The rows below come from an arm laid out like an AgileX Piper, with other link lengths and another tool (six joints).
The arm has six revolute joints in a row. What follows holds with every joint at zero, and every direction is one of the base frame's.
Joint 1 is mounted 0.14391 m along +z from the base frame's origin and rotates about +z.
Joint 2 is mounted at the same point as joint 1 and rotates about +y.
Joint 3 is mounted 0.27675 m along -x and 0.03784 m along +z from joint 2 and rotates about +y.
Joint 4 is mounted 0.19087 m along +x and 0.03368 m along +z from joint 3 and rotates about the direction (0.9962, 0, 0.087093).
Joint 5 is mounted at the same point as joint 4 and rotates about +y.
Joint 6 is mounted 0.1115 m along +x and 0.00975 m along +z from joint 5 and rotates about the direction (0.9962, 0, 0.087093).
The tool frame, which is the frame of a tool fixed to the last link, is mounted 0.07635 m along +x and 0.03 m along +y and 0.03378 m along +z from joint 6; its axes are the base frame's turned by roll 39.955, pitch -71.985 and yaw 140.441 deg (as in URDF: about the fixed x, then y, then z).
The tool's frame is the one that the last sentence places.
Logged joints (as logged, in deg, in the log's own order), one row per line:
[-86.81 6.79 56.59 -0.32 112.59 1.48]
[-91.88 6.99 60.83 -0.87 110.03 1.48]
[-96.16 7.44 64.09 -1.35 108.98 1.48]
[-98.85 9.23 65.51 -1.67 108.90 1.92]
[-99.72 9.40 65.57 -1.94 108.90 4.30]
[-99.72 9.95 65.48 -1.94 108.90 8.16]
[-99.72 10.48 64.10 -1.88 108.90 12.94]
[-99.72 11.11 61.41 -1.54 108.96 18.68]
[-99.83 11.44 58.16 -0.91 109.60 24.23]
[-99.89 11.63 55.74 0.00 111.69 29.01]
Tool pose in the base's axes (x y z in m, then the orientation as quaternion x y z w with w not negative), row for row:
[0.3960 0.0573 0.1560 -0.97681 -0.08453 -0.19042 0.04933]
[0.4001 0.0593 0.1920 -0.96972 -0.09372 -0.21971 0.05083]
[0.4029 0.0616 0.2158 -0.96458 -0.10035 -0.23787 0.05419]
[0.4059 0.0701 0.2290 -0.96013 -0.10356 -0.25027 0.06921]
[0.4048 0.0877 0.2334 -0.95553 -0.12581 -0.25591 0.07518]
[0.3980 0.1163 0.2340 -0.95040 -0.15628 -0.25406 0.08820]
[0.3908 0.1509 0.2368 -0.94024 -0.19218 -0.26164 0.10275]
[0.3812 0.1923 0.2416 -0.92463 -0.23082 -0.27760 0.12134]
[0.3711 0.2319 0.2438 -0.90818 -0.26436 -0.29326 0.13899]
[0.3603 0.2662 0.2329 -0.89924 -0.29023 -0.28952 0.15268]
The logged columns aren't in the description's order. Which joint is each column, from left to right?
Columns, left to right: joint 3, joint 4, joint 5, joint 6, joint 2, joint 1.
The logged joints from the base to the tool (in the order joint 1, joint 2, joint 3, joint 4, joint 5, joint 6), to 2 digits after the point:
[1.48 112.59 -86.81 6.79 56.59 -0.32]
[1.48 110.03 -91.88 6.99 60.83 -0.87]
[1.48 108.98 -96.16 7.44 64.09 -1.35]
[1.92 108.90 -98.85 9.23 65.51 -1.67]
[4.30 108.90 -99.72 9.40 65.57 -1.94]
[8.16 108.90 -99.72 9.95 65.48 -1.94]
[12.94 108.90 -99.72 10.48 64.10 -1.88]
[18.68 108.96 -99.72 11.11 61.41 -1.54]
[24.23 109.60 -99.83 11.44 58.16 -0.91]
[29.01 111.69 -99.89 11.63 55.74 0.00]

